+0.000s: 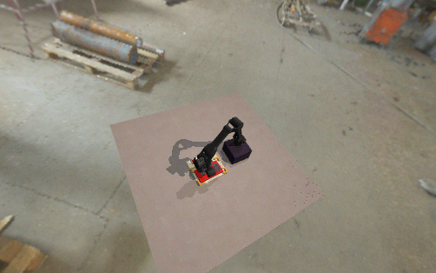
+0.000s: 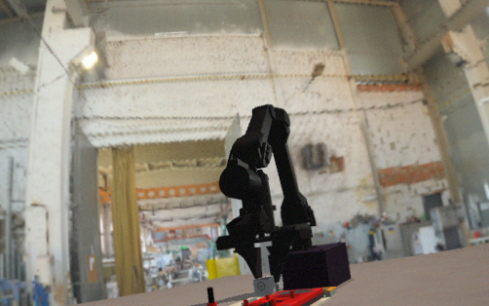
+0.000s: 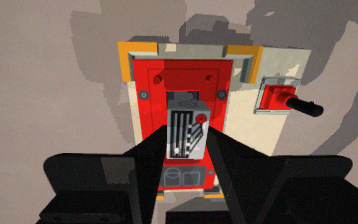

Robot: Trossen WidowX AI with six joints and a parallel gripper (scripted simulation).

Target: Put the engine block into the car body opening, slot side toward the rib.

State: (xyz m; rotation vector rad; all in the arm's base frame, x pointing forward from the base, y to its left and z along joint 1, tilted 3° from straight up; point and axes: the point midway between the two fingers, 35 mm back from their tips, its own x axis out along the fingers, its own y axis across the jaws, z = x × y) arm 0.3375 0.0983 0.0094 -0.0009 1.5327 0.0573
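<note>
My gripper tip is 1 cm above the engine block.
</note>
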